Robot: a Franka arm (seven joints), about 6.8 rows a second.
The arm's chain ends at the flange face. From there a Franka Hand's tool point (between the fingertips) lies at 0.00 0.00 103.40 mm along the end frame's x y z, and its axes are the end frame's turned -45 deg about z.
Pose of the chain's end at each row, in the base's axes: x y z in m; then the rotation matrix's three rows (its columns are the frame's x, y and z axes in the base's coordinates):
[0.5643 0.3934 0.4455], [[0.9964 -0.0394 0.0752], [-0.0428 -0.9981 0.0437], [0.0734 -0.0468 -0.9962]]
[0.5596 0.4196 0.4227], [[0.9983 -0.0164 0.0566], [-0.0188 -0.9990 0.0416], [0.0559 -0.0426 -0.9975]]
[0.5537 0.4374 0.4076], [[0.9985 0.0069 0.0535], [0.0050 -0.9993 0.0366], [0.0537 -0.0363 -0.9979]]
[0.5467 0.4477 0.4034], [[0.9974 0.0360 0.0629], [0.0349 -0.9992 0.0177], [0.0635 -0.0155 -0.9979]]
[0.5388 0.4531 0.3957], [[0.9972 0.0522 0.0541], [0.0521 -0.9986 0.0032], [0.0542 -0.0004 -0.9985]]
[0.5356 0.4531 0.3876], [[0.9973 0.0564 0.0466], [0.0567 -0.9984 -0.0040], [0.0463 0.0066 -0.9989]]
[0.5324 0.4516 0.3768], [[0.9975 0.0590 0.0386], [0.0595 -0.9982 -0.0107], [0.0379 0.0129 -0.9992]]
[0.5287 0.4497 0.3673], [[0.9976 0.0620 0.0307], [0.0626 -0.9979 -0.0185], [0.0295 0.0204 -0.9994]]
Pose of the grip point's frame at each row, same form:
[0.5721 0.3979 0.3425], [[0.7324 0.6767 0.0752], [0.6755 -0.7360 0.0437], [0.0850 0.0188 -0.9962]]
[0.5655 0.4239 0.3196], [[0.7175 0.6943 0.0566], [0.6931 -0.7197 0.0416], [0.0697 0.0094 -0.9975]]
[0.5592 0.4412 0.3044], [[0.7012 0.7109 0.0535], [0.7101 -0.7031 0.0366], [0.0636 0.0123 -0.9979]]
[0.5532 0.4495 0.3002], [[0.6798 0.7307 0.0629], [0.7312 -0.6819 0.0177], [0.0559 0.0339 -0.9979]]
[0.5444 0.4534 0.2925], [[0.6682 0.7420 0.0541], [0.7430 -0.6693 0.0032], [0.0386 0.0380 -0.9985]]
[0.5404 0.4527 0.2843], [[0.6653 0.7451 0.0466], [0.7461 -0.6659 -0.0040], [0.0281 0.0374 -0.9989]]
[0.5364 0.4505 0.2735], [[0.6636 0.7471 0.0386], [0.7479 -0.6638 -0.0107], [0.0177 0.0359 -0.9992]]
[0.5319 0.4478 0.2640], [[0.6616 0.7493 0.0307], [0.7499 -0.6614 -0.0185], [0.0064 0.0353 -0.9994]]

